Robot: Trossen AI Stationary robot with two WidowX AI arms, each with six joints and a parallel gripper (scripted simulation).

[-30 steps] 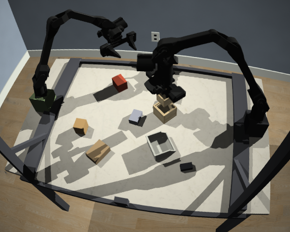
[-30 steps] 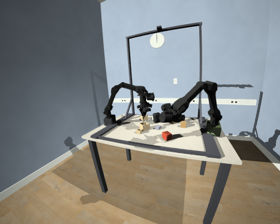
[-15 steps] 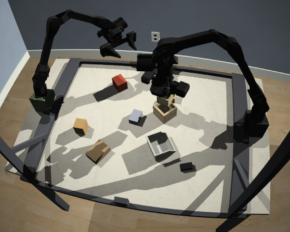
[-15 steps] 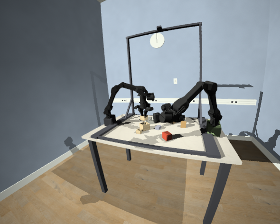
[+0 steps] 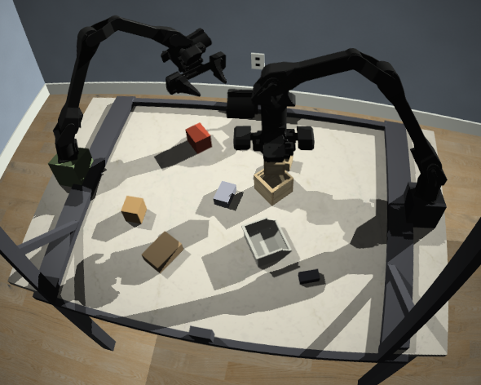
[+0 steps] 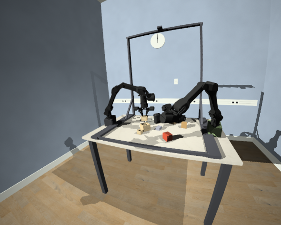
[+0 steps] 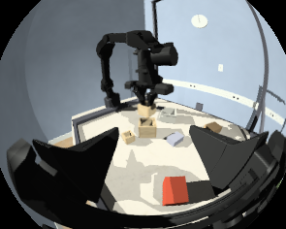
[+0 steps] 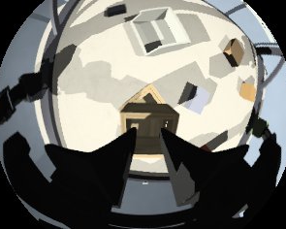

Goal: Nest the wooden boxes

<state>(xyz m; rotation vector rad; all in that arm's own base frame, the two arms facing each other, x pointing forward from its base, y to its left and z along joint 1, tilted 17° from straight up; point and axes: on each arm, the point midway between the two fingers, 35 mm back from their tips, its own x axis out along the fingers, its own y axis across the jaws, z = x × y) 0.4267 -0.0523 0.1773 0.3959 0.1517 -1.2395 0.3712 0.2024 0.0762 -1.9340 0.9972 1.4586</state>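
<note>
Right now the large wooden box is 140 mm below my right hand. Round my right hand: grey-blue cube 150 mm below, 120 mm to the left, 40 mm behind; small wooden box 150 mm below, 90 mm ahead, 20 mm to the right; grey open tray 170 mm behind, 130 mm below, 10 mm to the right.
</note>
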